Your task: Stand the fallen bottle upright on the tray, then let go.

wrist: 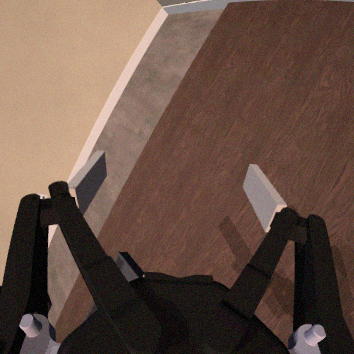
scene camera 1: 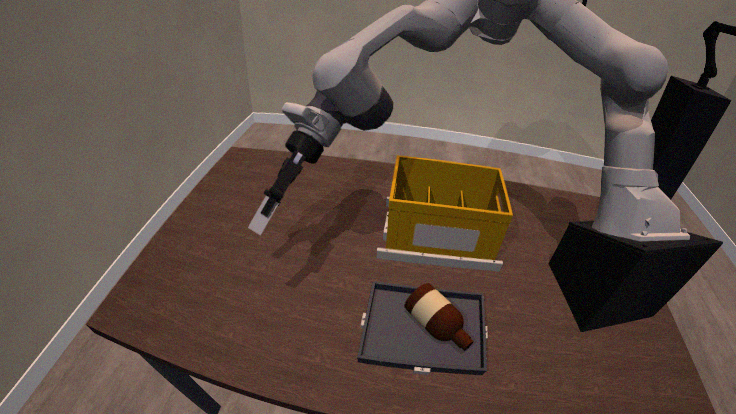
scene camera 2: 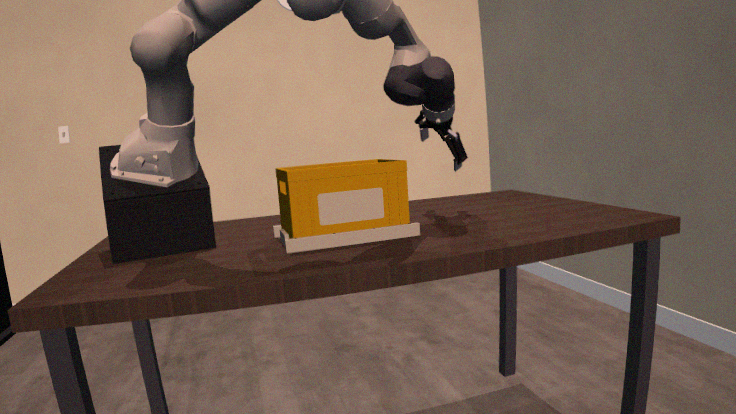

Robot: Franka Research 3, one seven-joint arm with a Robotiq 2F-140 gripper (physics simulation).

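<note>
A brown bottle (scene camera 1: 446,322) with a cream label lies on its side in the dark grey tray (scene camera 1: 387,342) in scene camera 1. Its base is toward the tray's back edge and its neck points to the front right corner. The bottle and tray do not show in scene camera 2 or the wrist view. My gripper (scene camera 1: 264,215) (scene camera 2: 441,149) (wrist: 176,169) is open and empty, with its two finger pads wide apart. It hangs above the table's left part in scene camera 1, well away from the bottle, to the left of and behind the tray.
A yellow crate (scene camera 1: 400,231) (scene camera 2: 303,205) with inner dividers stands behind the tray in scene camera 1. White strips (scene camera 1: 437,259) (scene camera 2: 355,238) run along its foot. The arm's black base block (scene camera 1: 597,278) (scene camera 2: 159,223) is at the right in scene camera 1.
</note>
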